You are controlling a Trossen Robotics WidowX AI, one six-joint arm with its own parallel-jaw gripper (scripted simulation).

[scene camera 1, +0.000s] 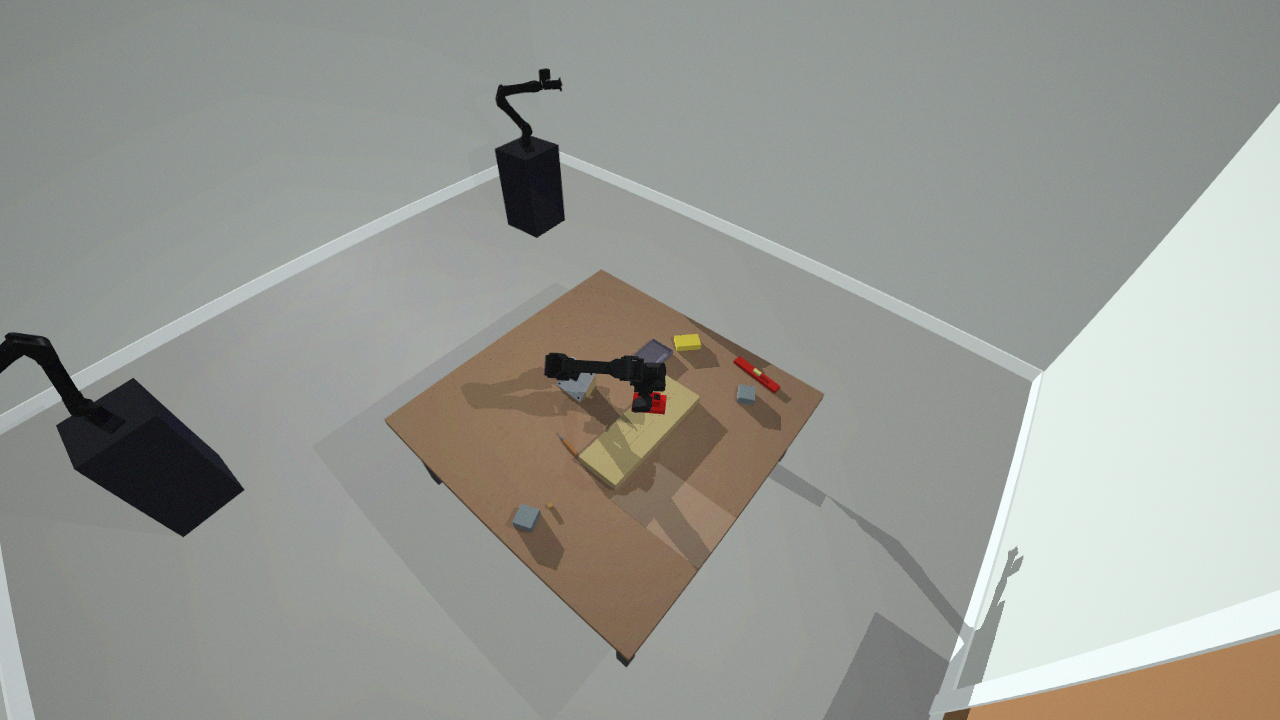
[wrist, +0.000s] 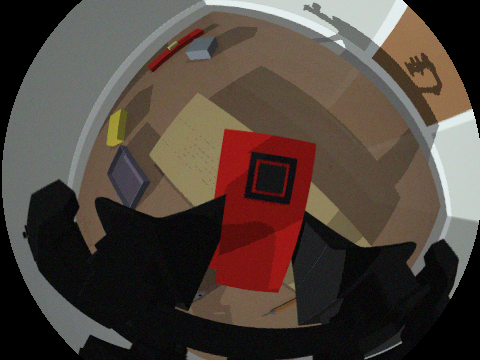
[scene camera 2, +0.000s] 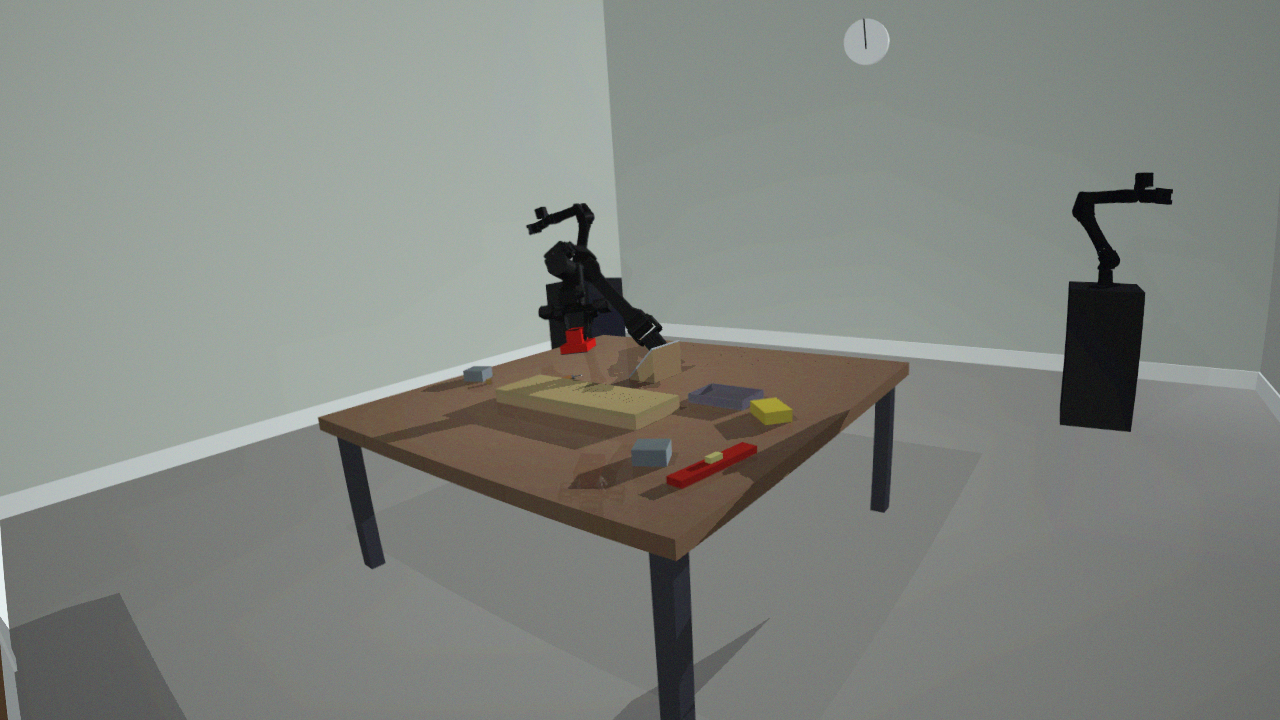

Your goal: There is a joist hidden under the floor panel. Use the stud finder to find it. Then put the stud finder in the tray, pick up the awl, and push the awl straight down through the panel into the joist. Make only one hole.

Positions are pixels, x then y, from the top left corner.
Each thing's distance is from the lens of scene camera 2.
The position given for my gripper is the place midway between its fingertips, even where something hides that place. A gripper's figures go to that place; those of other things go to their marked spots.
my gripper (scene camera 2: 577,341): 1.73 m
red level (scene camera 2: 714,462): 1.31 m
yellow block (scene camera 2: 769,411): 1.57 m
grey block (scene camera 2: 646,452): 1.34 m
The marked spots on the red level and the yellow block are 0.30 m apart.
